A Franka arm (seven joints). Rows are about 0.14 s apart.
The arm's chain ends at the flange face. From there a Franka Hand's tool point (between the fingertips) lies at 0.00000 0.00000 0.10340 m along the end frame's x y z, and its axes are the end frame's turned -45 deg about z.
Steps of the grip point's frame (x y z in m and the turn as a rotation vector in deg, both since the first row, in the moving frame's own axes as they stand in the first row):
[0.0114 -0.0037 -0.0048 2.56 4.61 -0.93]
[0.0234 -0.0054 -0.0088 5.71 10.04 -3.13]
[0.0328 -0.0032 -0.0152 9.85 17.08 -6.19]
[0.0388 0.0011 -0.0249 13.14 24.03 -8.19]
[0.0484 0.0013 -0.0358 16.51 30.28 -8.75]
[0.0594 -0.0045 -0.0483 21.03 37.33 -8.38]
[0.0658 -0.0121 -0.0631 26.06 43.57 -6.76]
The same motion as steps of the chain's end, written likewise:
[0.0029 -0.0015 -0.0044 5.07 1.45 -0.93]
[0.0078 -0.0003 -0.0067 11.14 3.06 -3.13]
[0.0137 0.0087 -0.0091 19.04 5.11 -6.19]
[0.0182 0.0198 -0.0133 26.28 7.70 -8.19]
[0.0231 0.0239 -0.0177 33.09 9.74 -8.75]
[0.0252 0.0237 -0.0208 41.27 11.53 -8.38]
[0.0234 0.0236 -0.0251 49.24 12.38 -6.76]

